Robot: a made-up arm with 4 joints.
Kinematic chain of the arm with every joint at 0, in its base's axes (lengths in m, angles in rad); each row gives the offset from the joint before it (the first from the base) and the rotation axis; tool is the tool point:
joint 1: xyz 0 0 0.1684 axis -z
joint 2: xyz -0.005 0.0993 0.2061 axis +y
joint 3: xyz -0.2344 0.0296 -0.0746 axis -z
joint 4: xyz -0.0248 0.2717 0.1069 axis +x
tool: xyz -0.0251 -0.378 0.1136
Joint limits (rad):
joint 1: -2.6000..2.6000
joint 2: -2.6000..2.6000
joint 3: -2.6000..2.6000
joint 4: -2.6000..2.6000
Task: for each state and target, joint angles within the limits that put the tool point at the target. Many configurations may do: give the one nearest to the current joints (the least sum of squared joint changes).
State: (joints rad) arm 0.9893 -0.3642 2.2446 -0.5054
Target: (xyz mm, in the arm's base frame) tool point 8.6 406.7 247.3
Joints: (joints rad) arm 1.1116 -1.1107 1.7817 -0.3301
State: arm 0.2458 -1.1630 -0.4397 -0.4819
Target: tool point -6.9 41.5 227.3
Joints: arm 0.5934 -1.3316 -1.1094 0.4035
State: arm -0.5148 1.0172 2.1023 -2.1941
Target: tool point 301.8 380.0 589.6
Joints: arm -0.1537 0.5032 1.2515 -1.8576
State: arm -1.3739 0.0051 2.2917 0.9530
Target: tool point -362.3 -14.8 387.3
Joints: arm -0.8090 0.2594 2.5977 0.5104
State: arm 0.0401 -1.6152 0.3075 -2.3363
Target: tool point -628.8 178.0 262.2
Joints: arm -0.6668 -1.7191 0.5357 -1.7065
